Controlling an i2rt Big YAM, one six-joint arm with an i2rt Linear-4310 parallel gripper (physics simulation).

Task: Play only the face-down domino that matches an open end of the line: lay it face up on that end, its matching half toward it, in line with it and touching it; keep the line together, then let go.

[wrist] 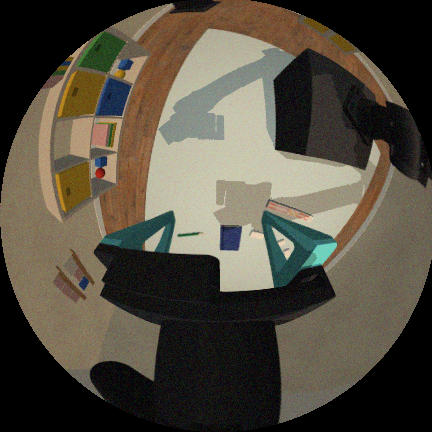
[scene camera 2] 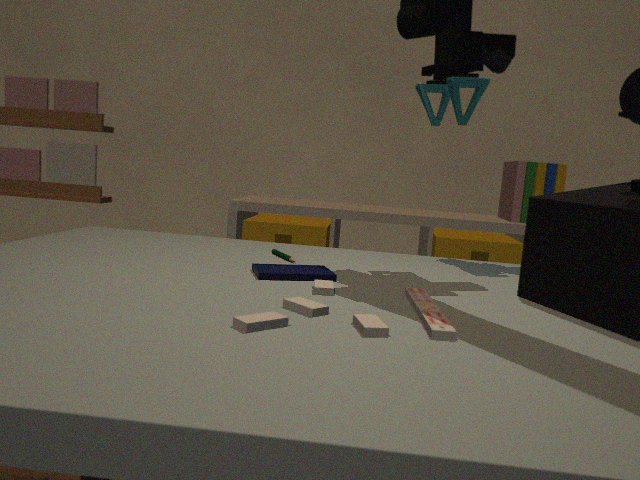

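Where they show: gripper, fingertip midpoint: (wrist: 217, 215) (scene camera 2: 448, 125); arm's base, origin of the base link: (wrist: 360, 115).
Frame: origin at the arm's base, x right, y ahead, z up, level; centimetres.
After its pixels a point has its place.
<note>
The line of face-up dominoes (scene camera 2: 430, 312) (wrist: 289, 210) lies on the table, white with red marks; its pips are too blurred to read. Four plain face-down dominoes lie left of it in the scene view: one by the line (scene camera 2: 370, 324) {x -21.7, y 38.6, z -16.5 cm}, one at the far left (scene camera 2: 260, 321) {x -25.2, y 49.9, z -16.6 cm}, one in the middle (scene camera 2: 305, 306) {x -16.9, y 46.6, z -16.6 cm}, and a back one (scene camera 2: 324, 287) {x -5.6, y 45.8, z -16.5 cm} that also shows in the wrist view (wrist: 256, 234) {x -2.9, y 46.0, z -16.5 cm}. Others show partly through the right finger's opening. My gripper (scene camera 2: 449, 124) {x 19.2, y 29.7, z 8.4 cm} (wrist: 217, 215) {x 19.2, y 29.7, z 8.4 cm} is open and empty, high above the table, its teal fingers wide apart.
A dark blue flat box (scene camera 2: 293, 272) {x 2.6, y 51.8, z -16.5 cm} (wrist: 230, 238) {x 5.3, y 51.7, z -16.5 cm} lies behind the dominoes, with a green pencil (scene camera 2: 282, 255) {x 19.8, y 57.1, z -16.9 cm} (wrist: 190, 234) {x 20.0, y 56.6, z -16.7 cm} beyond it. A large black block (scene camera 2: 578, 258) {x -2.6, y 12.5, z -9.6 cm} (wrist: 295, 110) {x 11.7, y 9.3, z -6.2 cm} stands at the right. A shelf unit with coloured bins stands beyond the table.
</note>
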